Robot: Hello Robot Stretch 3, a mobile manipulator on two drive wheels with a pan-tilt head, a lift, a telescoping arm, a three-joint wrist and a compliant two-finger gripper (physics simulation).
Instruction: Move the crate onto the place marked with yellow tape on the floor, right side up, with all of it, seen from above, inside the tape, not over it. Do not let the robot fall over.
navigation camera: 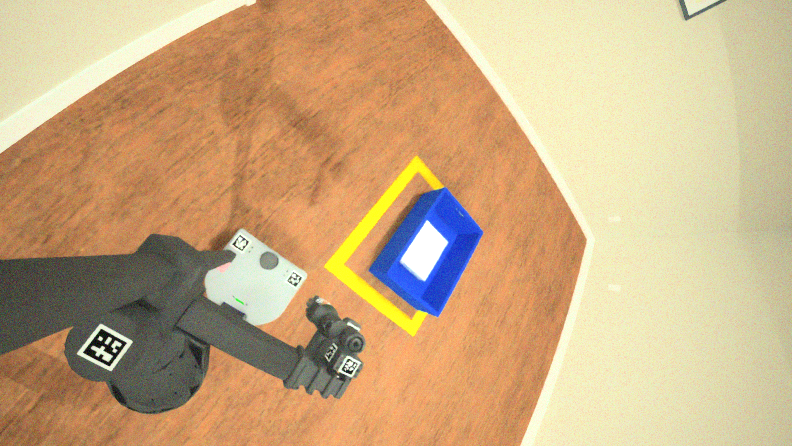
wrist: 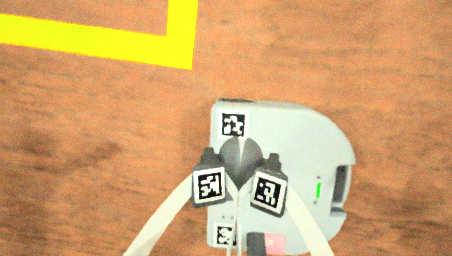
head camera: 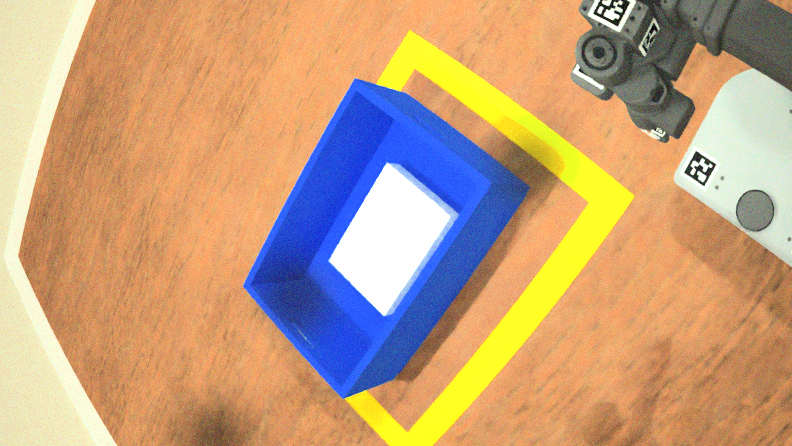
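The blue crate stands upright on the floor, open side up, with a flat white block in it. The yellow tape shows on its near long side and parts of both short sides. The crate's near bottom edge is inside it, with floor between. The far long side is hidden behind the crate, so I cannot tell whether the crate overlaps it. My gripper is shut and empty above my base, outside the tape and apart from the crate. The crate does not show in the wrist view.
My base stands close outside the tape's near corner. My wrist is on the arm, beside the base. White baseboards and walls lie beyond the crate.
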